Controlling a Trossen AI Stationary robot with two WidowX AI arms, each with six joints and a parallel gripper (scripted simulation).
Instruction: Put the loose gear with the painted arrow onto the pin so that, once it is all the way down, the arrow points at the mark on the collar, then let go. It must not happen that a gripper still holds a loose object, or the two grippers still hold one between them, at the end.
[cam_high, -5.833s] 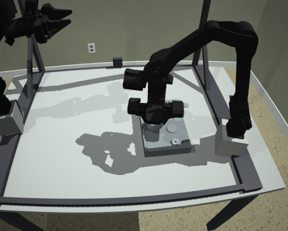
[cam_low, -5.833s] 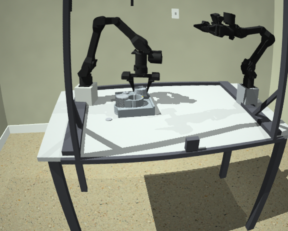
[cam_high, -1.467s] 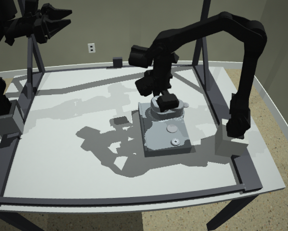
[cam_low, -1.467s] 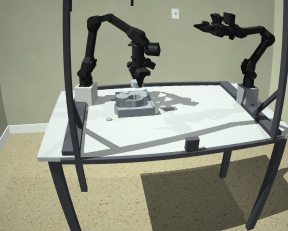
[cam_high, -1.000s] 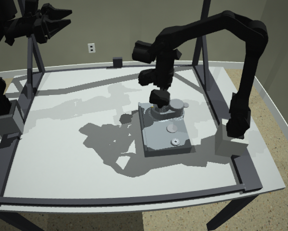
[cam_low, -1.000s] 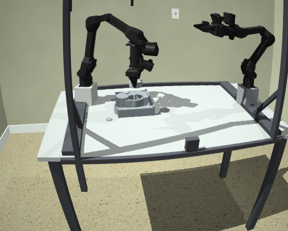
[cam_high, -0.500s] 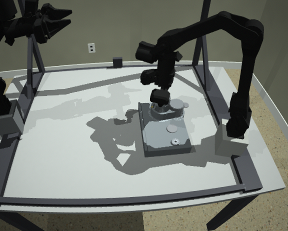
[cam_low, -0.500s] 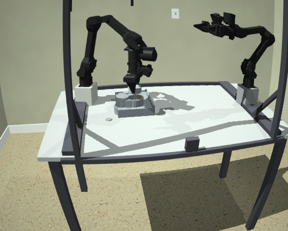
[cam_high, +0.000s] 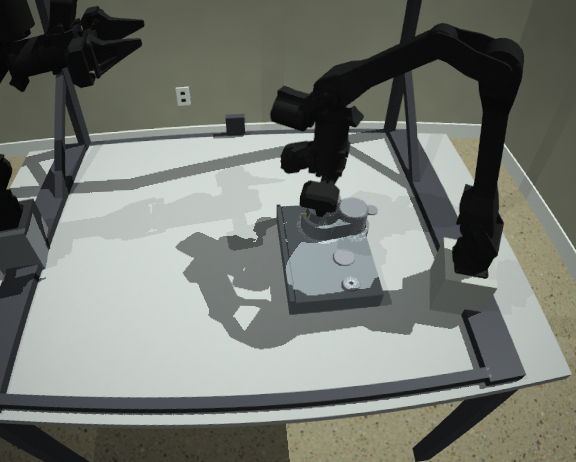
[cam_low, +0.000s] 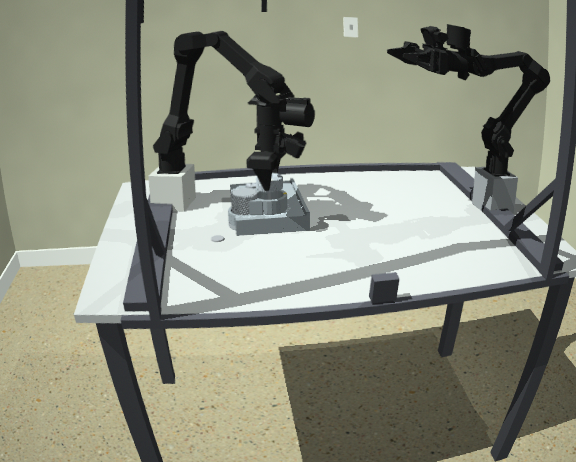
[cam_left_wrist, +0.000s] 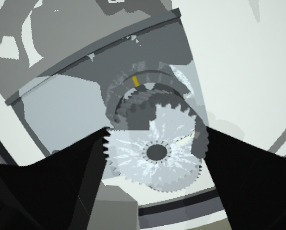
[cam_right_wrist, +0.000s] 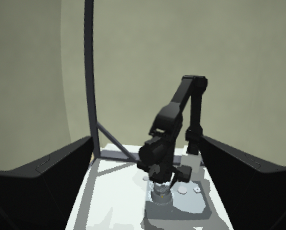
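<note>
My left gripper is now 30 mm above the loose gear.
</note>
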